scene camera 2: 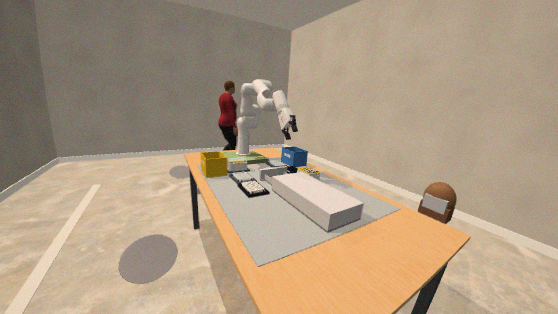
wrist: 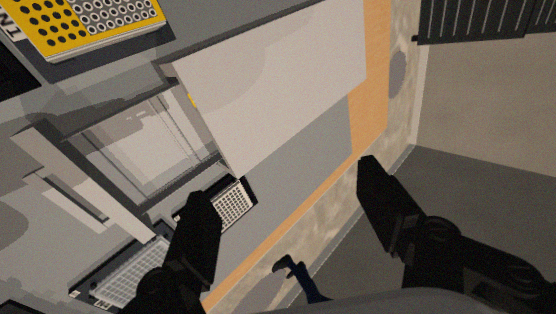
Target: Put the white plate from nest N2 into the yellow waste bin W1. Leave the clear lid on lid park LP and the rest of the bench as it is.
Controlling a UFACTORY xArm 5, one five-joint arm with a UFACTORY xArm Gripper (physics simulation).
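Seen in the pictures: gripper, between the fingertips: (scene camera 2: 292, 135) (wrist: 283, 191); arm's base, origin of its link: (scene camera 2: 243, 154).
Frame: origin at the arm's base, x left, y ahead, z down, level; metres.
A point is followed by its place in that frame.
The yellow waste bin (scene camera 2: 214, 165) {y 0.388, x -0.334, z -0.047 m} stands at the far left of the bench. A white plate with a grid of wells (scene camera 2: 253, 188) {y 0.692, x -0.200, z 0.004 m} (wrist: 234, 206) {y 0.680, x -0.194, z 0.007 m} sits in a black nest, beside a translucent grey plate (scene camera 2: 243, 176) {y 0.493, x -0.181, z 0.008 m} (wrist: 130, 272) {y 0.472, x -0.156, z 0.004 m} in another nest. The nest labels there are too blurred to tell which is N2. My gripper (scene camera 2: 290, 133) {y 0.662, x 0.040, z -0.267 m} (wrist: 283, 191) {y 0.662, x 0.040, z -0.267 m} is open and empty, high above the bench near the blue bin. Its left finger partly covers the white plate's nest in the wrist view. I cannot tell the clear lid on LP for certain.
A long white block (scene camera 2: 315, 197) {y 1.000, x -0.041, z -0.054 m} (wrist: 280, 85) {y 0.847, x 0.017, z -0.054 m} lies beside a low grey-white bracket (scene camera 2: 272, 173) {y 0.548, x -0.009, z -0.009 m} (wrist: 100, 185) {y 0.547, x 0.016, z -0.037 m}. A yellow rack (scene camera 2: 308, 171) {y 0.686, x 0.166, z -0.047 m} (wrist: 57, 30) {y 0.616, x 0.168, z -0.043 m} sits at N1. A blue bin (scene camera 2: 295, 156) {y 0.384, x 0.276, z -0.056 m} stands at the far right. A person (scene camera 2: 227, 112) is behind the bench.
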